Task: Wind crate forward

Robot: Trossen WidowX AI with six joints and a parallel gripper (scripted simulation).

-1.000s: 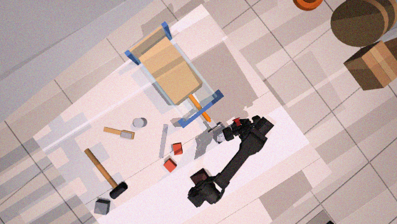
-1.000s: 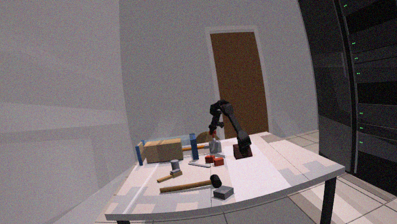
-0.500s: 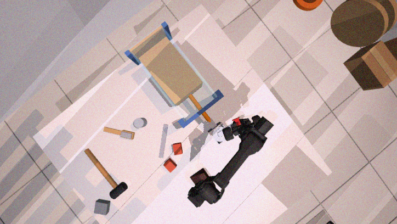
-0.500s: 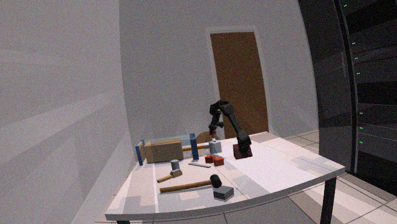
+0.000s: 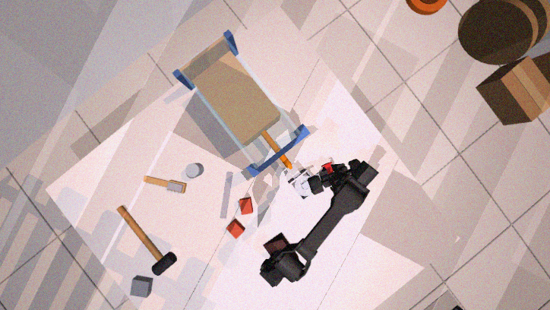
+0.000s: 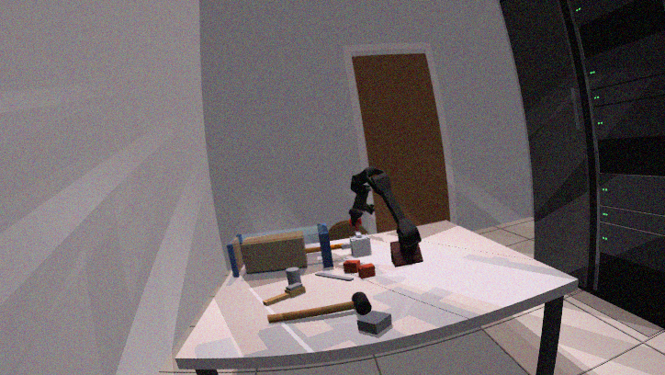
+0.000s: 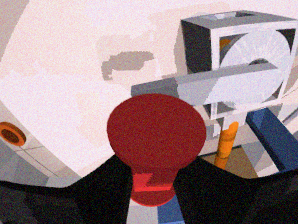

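The red knob is 10 mm to the left of my gripper tip and 10 mm behind it. From my gripper tip the other things lie so: grey winch: 100 mm to the left, 100 mm below, 20 mm behind; blue steel frame: 150 mm ahead, 90 mm to the left, 20 mm below; grey crank bar: 40 mm to the left, 30 mm below, 10 mm behind.
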